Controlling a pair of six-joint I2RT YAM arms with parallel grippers.
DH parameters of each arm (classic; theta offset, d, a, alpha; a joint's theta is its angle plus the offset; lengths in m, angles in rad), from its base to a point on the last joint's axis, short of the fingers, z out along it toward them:
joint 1: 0 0.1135 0.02 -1.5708
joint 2: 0 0 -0.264 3.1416
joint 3: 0.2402 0 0.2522 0
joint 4: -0.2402 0 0.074 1.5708
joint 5: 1.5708 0 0 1.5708
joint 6: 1.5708 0.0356 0 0
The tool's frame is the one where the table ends.
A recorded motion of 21 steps. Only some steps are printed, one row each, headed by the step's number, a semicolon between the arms.
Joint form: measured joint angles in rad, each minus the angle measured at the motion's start. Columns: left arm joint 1, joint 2, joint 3, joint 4, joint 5, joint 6; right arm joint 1, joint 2, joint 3, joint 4, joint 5, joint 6.
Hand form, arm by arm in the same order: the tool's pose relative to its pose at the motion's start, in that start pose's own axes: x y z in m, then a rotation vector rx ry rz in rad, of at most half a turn. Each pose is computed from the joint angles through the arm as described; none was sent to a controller.
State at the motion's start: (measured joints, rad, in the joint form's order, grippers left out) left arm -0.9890 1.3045 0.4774 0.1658 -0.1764 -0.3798; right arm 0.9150 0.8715 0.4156 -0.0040 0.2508 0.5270
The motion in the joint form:
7: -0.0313 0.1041 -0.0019 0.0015 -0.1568 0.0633; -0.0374 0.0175 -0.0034 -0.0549 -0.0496 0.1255
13: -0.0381 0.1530 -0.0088 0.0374 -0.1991 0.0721; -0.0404 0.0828 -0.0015 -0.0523 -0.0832 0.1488
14: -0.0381 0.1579 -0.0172 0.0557 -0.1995 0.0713; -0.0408 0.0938 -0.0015 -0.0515 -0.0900 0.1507
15: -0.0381 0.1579 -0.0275 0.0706 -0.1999 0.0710; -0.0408 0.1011 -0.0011 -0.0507 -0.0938 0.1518
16: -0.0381 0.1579 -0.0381 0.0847 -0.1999 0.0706; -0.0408 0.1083 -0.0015 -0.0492 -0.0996 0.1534
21: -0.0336 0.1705 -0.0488 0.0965 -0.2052 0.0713; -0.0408 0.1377 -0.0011 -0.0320 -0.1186 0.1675
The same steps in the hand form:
7: 0.0175 0.0013 0.0157 -0.1578 0.0449 0.1094; 0.0058 -0.0087 0.0041 0.0294 0.0741 0.1259
13: 0.0244 0.0023 0.0230 -0.1985 0.0490 0.1301; 0.0131 -0.0096 0.0139 0.0383 0.1410 0.1401
14: 0.0262 0.0030 0.0236 -0.1972 0.0442 0.1279; 0.0145 -0.0098 0.0155 0.0388 0.1530 0.1407
15: 0.0281 0.0038 0.0234 -0.1961 0.0399 0.1263; 0.0153 -0.0098 0.0166 0.0391 0.1601 0.1409
16: 0.0302 0.0048 0.0232 -0.1949 0.0367 0.1249; 0.0163 -0.0099 0.0177 0.0379 0.1684 0.1418
21: 0.0342 0.0075 0.0248 -0.2071 0.0449 0.1263; 0.0188 -0.0094 0.0221 0.0302 0.1887 0.1553

